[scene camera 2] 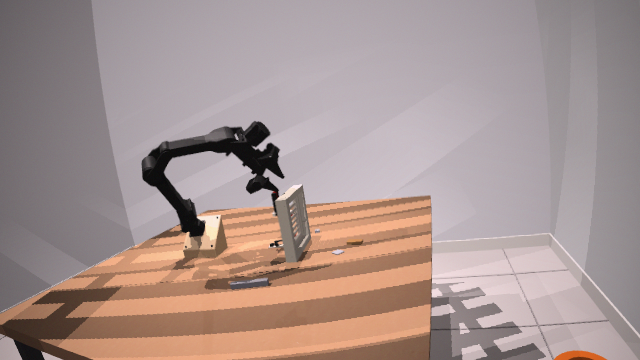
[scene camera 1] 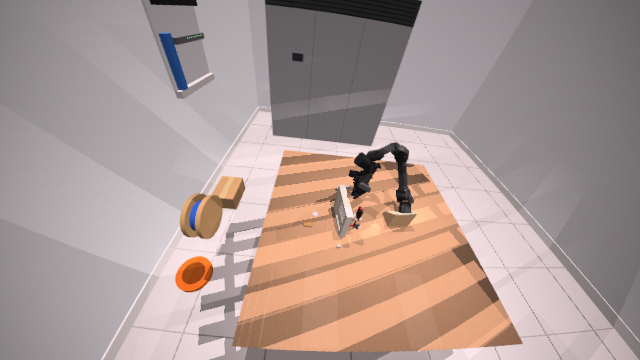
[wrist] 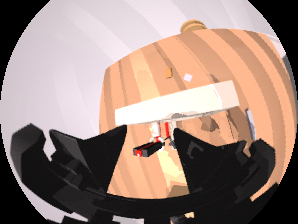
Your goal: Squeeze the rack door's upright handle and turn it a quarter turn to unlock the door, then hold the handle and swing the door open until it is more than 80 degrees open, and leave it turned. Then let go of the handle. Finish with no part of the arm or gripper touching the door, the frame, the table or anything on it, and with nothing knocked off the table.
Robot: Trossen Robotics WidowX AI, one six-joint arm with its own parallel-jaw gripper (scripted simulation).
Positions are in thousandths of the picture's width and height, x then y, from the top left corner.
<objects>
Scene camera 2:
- my gripper: 438, 512
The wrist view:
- my gripper: 505, 578
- rack door: 525, 565
</objects>
